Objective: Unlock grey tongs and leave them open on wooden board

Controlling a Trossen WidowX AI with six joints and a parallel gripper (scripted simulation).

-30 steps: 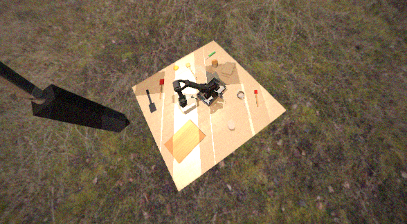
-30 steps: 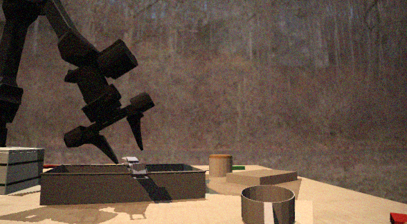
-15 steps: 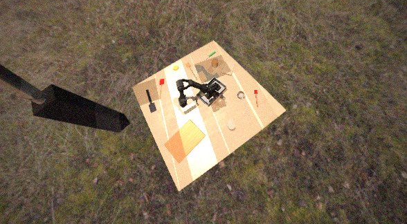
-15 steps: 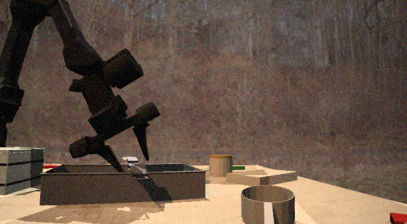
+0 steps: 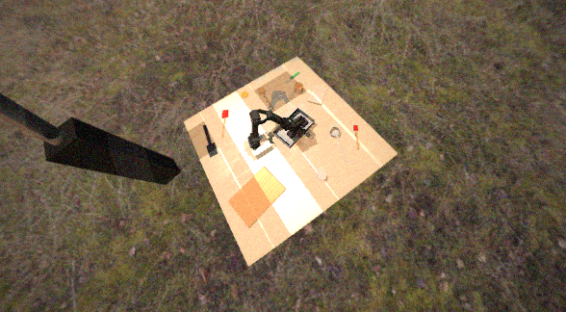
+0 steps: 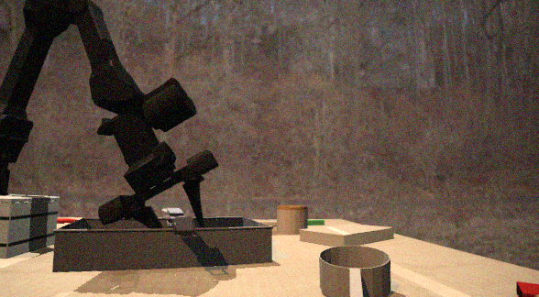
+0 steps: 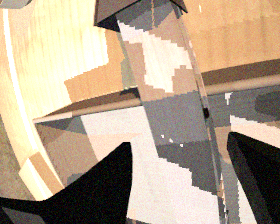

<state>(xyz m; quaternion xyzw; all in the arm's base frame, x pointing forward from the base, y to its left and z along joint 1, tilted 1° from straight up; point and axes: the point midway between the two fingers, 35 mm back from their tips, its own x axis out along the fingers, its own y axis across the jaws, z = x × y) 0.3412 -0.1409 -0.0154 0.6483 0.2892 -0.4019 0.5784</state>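
My gripper tip is 30 mm past the roasting tin, 60 mm to the right of it and 10 mm above it. From my gripper tip the other things lie so: jar: 280 mm ahead, 310 mm to the left, 10 mm below.
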